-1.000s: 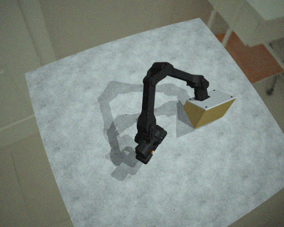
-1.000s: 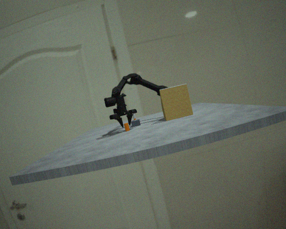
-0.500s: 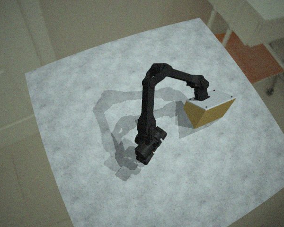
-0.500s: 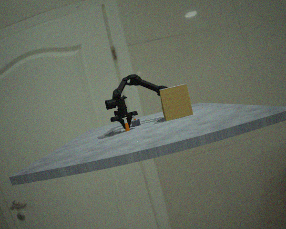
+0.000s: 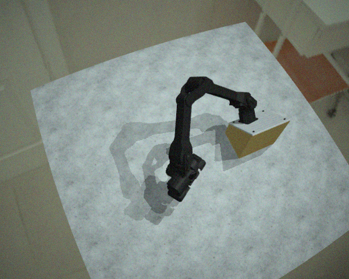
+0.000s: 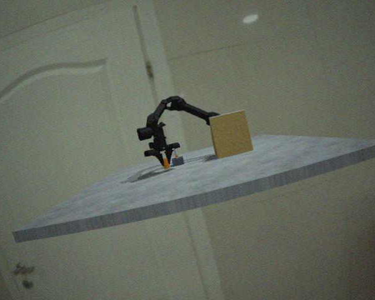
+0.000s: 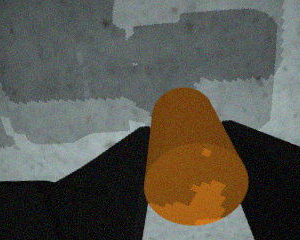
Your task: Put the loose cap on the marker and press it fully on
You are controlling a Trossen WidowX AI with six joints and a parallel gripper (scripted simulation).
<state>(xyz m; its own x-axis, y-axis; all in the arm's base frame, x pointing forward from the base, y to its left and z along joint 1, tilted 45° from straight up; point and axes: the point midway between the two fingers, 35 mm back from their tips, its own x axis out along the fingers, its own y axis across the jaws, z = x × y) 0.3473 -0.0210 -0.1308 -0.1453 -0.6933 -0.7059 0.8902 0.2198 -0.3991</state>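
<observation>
Now: gripper tip 7 cm past the grey holder block, 14 cm to the left of it and 1 cm above it. From my gripper tip the other things lie so: orange cap 1 cm above.
</observation>
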